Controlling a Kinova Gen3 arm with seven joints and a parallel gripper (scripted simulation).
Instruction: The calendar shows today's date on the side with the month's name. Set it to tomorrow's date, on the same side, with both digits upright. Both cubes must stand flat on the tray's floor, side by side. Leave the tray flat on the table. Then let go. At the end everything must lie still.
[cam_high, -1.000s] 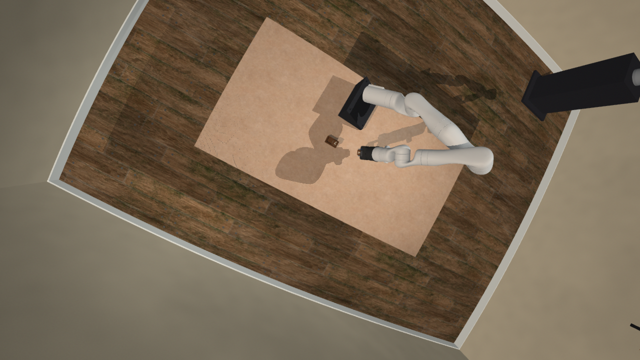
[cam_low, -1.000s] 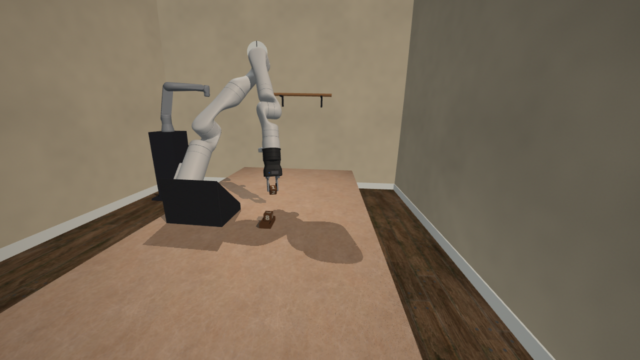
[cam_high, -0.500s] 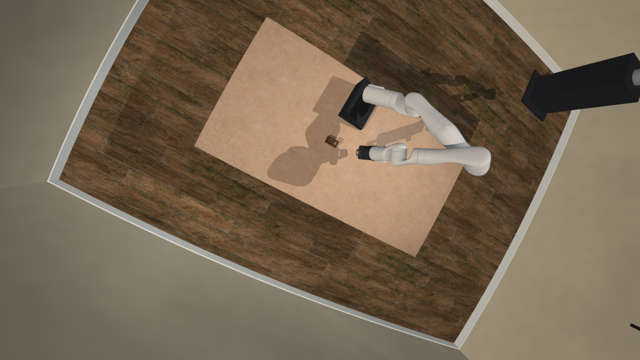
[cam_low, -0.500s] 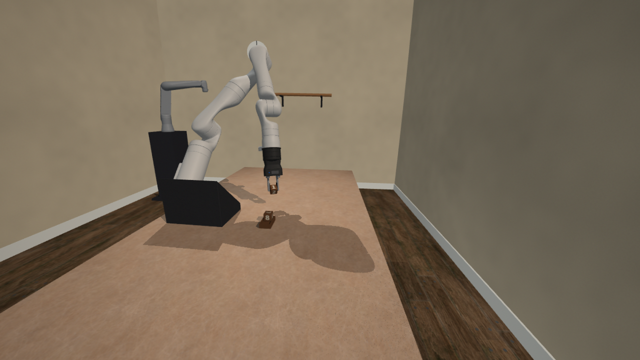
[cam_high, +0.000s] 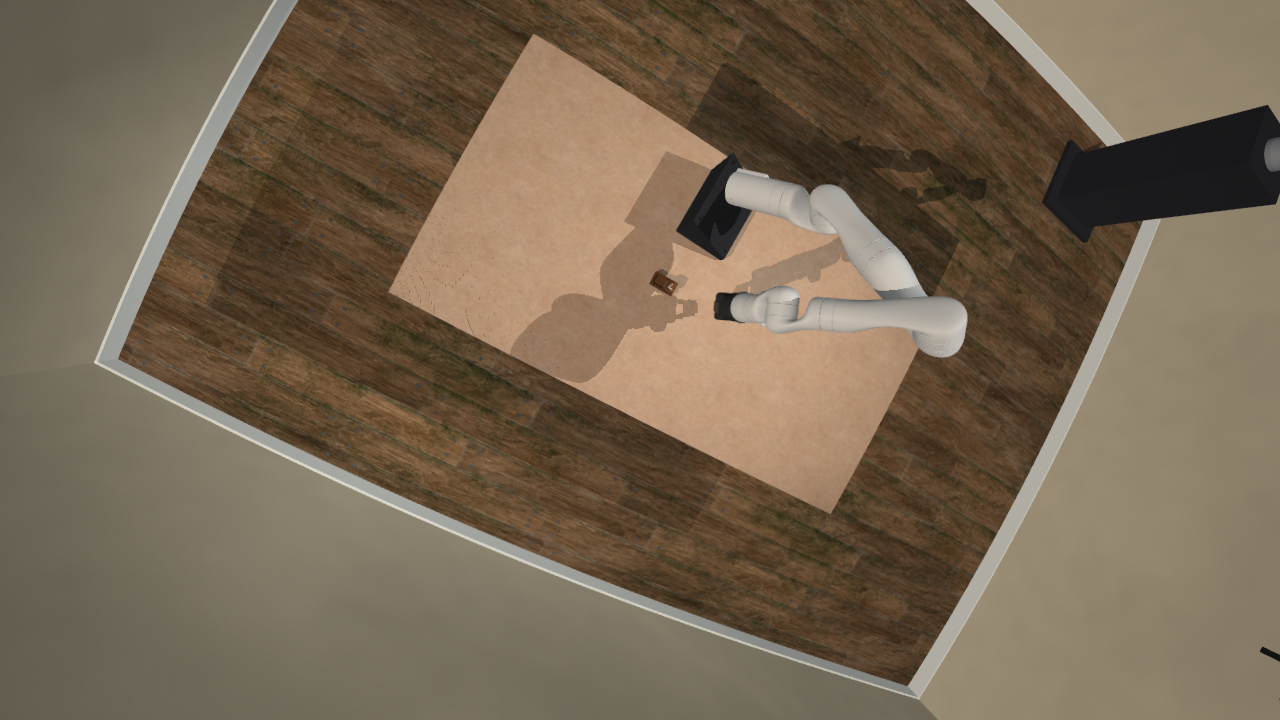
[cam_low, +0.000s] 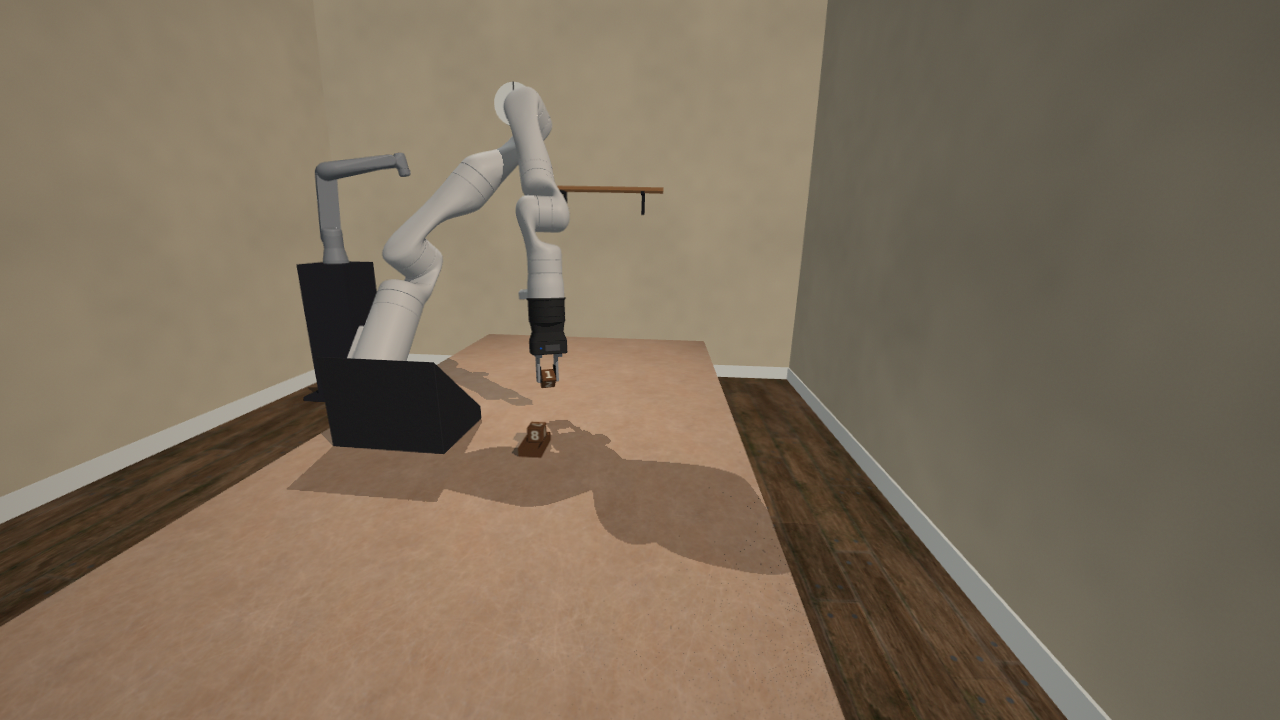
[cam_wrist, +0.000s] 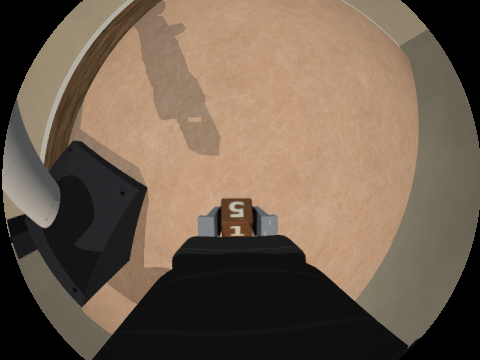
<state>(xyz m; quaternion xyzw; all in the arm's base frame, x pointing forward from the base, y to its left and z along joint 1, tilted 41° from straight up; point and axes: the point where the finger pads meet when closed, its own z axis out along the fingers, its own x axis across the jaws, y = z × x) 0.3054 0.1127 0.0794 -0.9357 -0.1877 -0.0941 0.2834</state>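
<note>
Now: the dark wooden tray 1 cm ahead of my hand, 17 cm to the right of it and 9 cm below it. Also, from my hand: brown cube (1 cm below).
</note>
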